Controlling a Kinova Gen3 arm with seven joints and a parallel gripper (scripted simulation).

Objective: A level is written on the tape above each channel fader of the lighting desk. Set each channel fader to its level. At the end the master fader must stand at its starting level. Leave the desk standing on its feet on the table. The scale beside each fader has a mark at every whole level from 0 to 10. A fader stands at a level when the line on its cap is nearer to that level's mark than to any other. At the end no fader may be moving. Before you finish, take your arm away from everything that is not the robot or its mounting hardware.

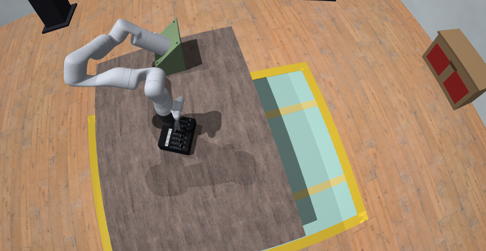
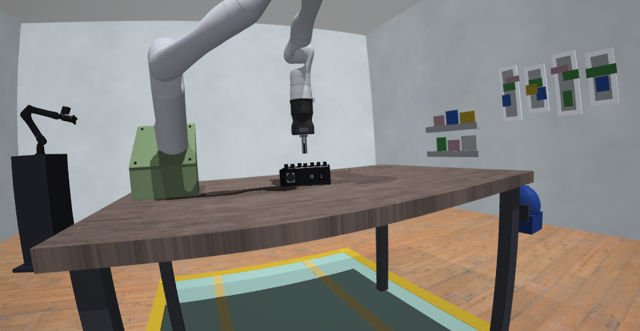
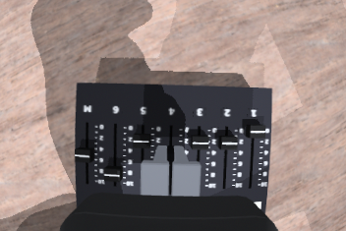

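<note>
Now: hand 7 cm past the master fader cap, 2 cm to the right of it and 5 cm above it.
</note>
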